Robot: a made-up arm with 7 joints.
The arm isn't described. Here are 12 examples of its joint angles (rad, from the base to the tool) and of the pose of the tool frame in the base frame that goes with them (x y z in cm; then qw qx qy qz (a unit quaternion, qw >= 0)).
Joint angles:
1: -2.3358 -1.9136 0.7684 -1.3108 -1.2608 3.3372 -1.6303
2: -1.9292 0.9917 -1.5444 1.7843 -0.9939 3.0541 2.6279
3: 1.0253 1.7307 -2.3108 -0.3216 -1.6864 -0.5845 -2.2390
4: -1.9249 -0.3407 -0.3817 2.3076 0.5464 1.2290 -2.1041
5: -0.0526 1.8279 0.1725 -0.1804 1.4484 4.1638 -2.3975
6: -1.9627 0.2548 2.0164 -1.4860 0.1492 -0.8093 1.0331
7: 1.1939 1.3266 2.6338 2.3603 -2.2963 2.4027 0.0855
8: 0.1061 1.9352 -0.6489 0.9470 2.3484 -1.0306 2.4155
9: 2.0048 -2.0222 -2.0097 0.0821 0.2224 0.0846 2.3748
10: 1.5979 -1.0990 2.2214 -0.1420 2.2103 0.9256 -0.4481
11: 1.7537 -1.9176 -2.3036 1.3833 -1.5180 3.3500 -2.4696
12: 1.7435 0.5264 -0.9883 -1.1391 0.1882 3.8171 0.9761
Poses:
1: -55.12 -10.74 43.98 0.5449 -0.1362 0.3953 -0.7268
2: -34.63 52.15 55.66 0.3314 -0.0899 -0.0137 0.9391
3: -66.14 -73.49 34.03 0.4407 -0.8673 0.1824 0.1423
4: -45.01 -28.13 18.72 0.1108 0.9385 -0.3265 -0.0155
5: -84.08 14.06 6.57 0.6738 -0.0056 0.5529 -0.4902
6: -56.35 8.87 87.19 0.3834 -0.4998 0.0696 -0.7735
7: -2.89 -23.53 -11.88 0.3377 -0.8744 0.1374 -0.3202
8: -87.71 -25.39 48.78 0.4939 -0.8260 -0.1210 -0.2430
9: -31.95 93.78 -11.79 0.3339 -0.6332 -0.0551 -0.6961
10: 3.14 88.33 82.08 0.4715 0.1095 0.5245 0.7004
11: 25.45 72.75 27.23 0.0705 0.9495 -0.0947 0.2907
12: -11.85 -53.92 71.33 0.2894 -0.9495 0.0953 -0.0750
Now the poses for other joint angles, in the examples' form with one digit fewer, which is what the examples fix.
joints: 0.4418 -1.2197 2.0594 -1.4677 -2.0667 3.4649 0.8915
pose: 48.6 -27.8 28.8 0.034 -0.050 0.017 -0.998
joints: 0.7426 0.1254 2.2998 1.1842 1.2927 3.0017 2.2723
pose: -43.7 -4.0 72.6 0.262 -0.153 0.531 0.791
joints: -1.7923 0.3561 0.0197 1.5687 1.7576 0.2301 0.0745
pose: -7.9 -51.3 80.6 0.367 -0.409 0.459 -0.698
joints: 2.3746 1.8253 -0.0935 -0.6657 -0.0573 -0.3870 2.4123
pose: 63.3 -50.2 -30.3 0.642 0.265 0.064 0.717
